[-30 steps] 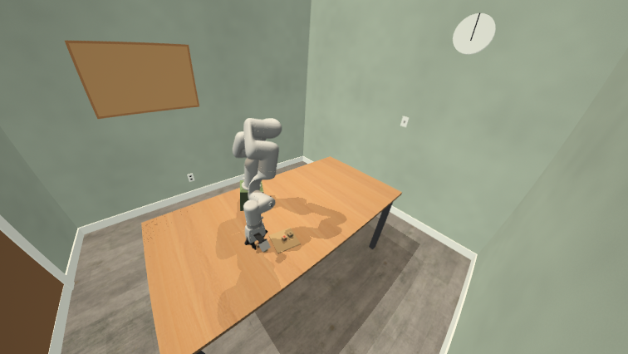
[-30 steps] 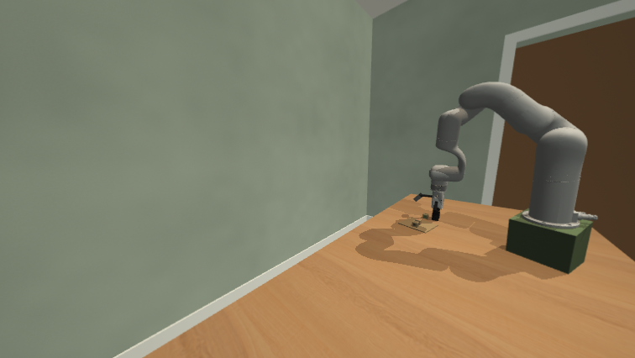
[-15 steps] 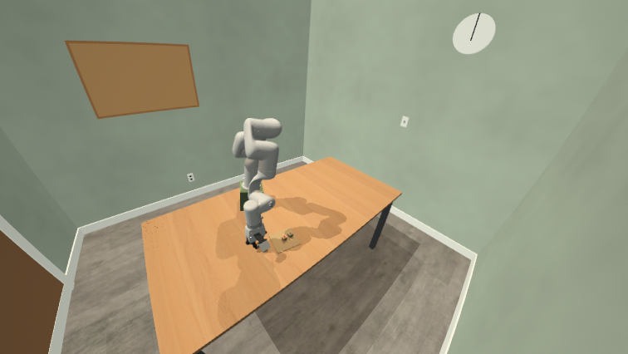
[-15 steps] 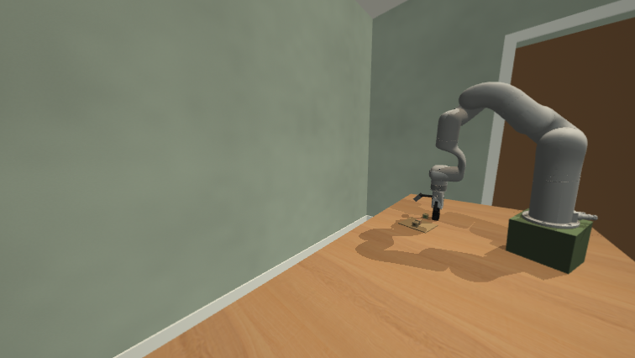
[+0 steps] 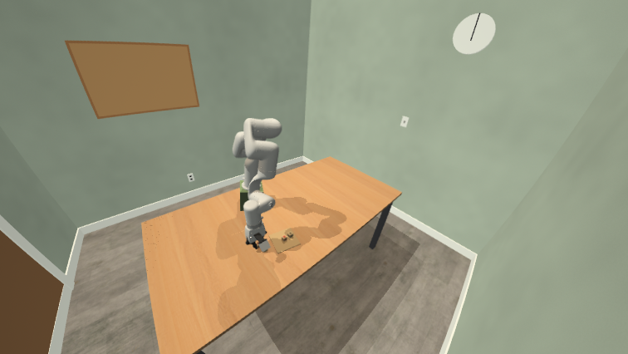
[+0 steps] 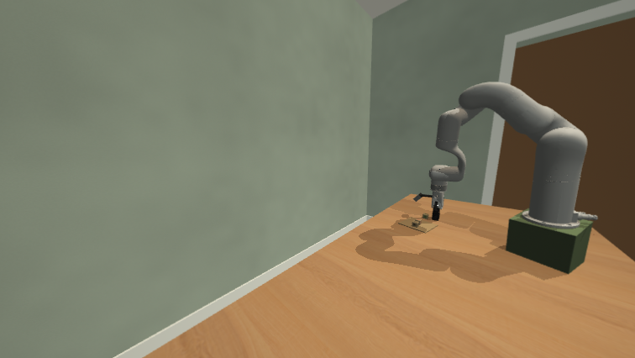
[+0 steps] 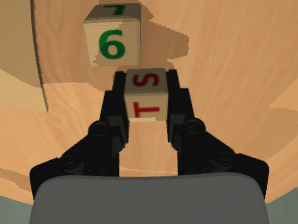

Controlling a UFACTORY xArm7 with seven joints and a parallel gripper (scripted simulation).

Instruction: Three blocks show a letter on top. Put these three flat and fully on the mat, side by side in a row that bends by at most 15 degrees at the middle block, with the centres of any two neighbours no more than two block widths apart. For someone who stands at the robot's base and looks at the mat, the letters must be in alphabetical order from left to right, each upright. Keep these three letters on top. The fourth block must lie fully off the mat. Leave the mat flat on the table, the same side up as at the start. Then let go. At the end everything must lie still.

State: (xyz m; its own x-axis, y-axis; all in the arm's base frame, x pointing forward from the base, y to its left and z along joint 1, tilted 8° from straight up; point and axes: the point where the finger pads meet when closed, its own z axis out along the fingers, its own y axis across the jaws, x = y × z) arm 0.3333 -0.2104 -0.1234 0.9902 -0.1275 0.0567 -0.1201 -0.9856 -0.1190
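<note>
My gripper is now 5 cm short of the green-topped block, 1 cm to the right of it and 1 cm above it. Round my hand: tan mat: 8 cm ahead, 13 cm to the left, 2 cm below.
</note>
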